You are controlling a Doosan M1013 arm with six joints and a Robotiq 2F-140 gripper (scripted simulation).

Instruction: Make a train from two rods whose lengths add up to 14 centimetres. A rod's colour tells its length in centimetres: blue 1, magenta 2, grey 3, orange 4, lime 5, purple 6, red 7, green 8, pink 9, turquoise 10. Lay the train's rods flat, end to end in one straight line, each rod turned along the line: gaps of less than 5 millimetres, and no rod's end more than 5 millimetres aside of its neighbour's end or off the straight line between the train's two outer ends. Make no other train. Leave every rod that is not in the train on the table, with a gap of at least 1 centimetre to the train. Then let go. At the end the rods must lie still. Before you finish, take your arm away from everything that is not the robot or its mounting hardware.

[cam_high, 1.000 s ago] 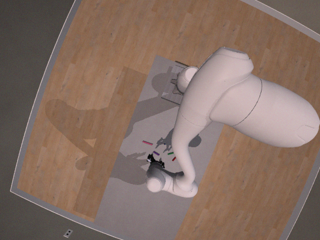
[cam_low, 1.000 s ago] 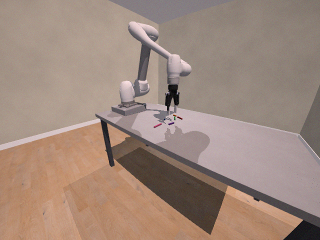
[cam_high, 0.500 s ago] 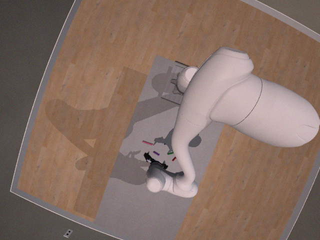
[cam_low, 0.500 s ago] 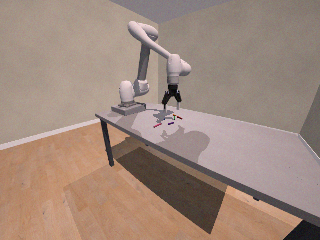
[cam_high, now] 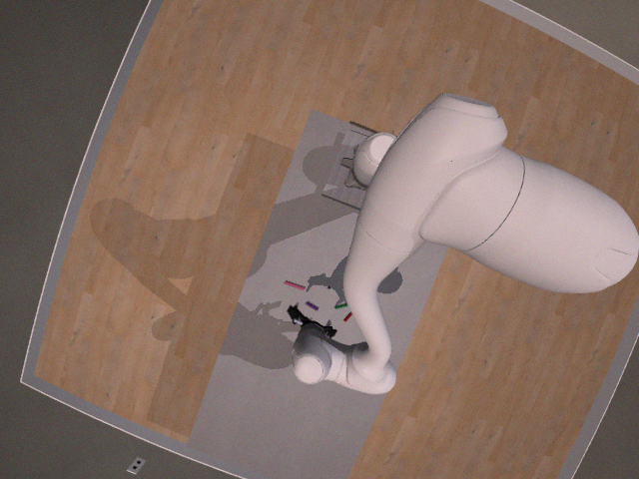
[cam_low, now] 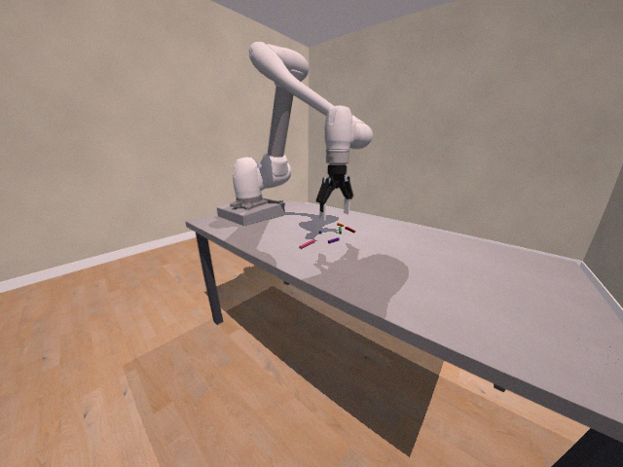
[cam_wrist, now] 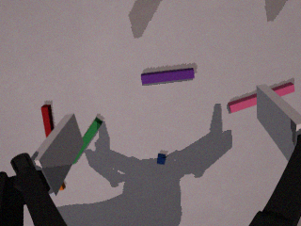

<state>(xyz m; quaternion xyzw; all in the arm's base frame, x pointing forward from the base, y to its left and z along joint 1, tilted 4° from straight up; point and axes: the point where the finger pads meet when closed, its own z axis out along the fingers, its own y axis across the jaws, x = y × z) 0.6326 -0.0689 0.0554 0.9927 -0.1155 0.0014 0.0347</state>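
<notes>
My gripper is now 40 mm past the green rod, 130 mm to the right of it and 120 mm above it. The rest, counted from my hand: purple rod (120 mm below); pink rod (70 mm behind, 100 mm to the right, 120 mm below); small blue rod (100 mm behind, 50 mm to the left, 120 mm below).
</notes>
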